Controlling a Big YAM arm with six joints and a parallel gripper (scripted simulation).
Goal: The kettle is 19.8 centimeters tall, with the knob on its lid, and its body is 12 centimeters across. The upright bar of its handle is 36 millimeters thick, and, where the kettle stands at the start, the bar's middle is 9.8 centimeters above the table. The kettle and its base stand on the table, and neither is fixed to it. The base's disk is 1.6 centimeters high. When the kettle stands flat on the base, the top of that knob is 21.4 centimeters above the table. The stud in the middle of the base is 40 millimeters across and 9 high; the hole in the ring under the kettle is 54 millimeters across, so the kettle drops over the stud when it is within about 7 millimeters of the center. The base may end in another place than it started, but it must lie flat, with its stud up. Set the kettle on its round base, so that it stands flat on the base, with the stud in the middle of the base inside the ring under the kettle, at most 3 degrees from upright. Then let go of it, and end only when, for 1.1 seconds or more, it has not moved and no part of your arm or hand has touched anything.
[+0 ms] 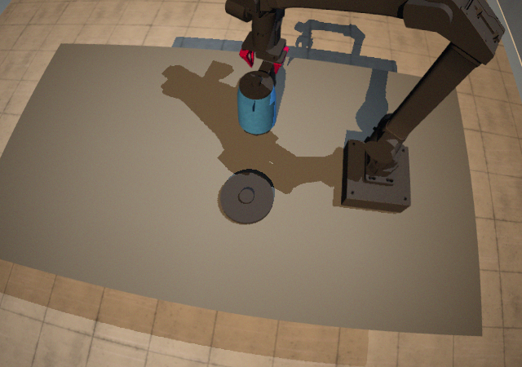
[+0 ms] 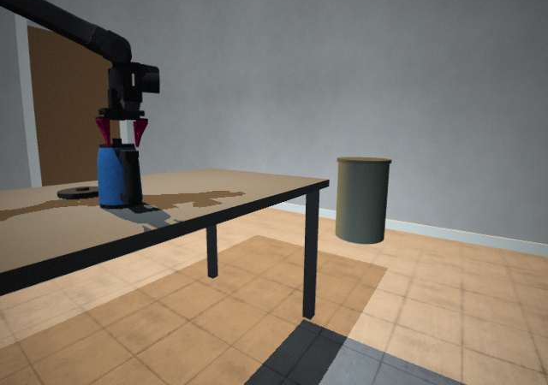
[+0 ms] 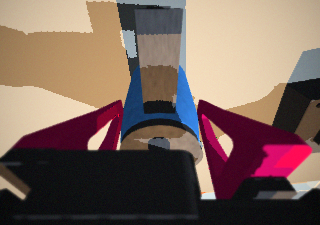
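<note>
My gripper is now 80 mm above the blue kettle, 30 mm to the right of it and 10 mm short of it. Also, from my hand: kettle base: 330 mm to the left, 170 mm below.
</note>
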